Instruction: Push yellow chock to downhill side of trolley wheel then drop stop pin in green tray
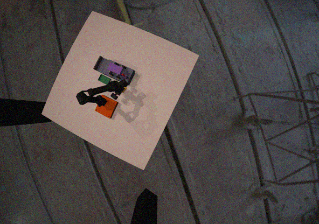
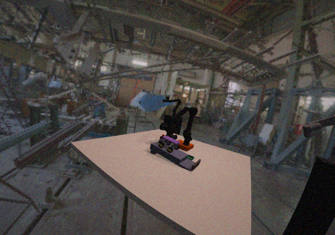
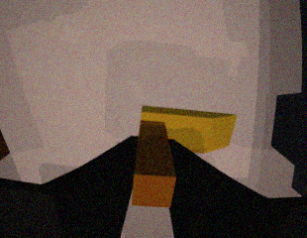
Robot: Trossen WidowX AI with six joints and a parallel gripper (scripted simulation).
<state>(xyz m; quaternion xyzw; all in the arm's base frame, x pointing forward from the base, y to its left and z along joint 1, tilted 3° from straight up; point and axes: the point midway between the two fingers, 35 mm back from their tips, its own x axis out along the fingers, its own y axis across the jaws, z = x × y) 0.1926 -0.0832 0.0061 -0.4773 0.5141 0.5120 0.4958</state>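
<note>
The green tray lies 2 cm behind my gripper tip, 23 cm to the left of it and 4 cm below it. Also, from my gripper tip: grey-purple ramp (13 cm ahead, 14 cm to the left, 2 cm above); then red-headed stop pin (13 cm ahead, 4 cm to the left, 10 cm above); then yellow chock (2 cm ahead, 1 cm below).
</note>
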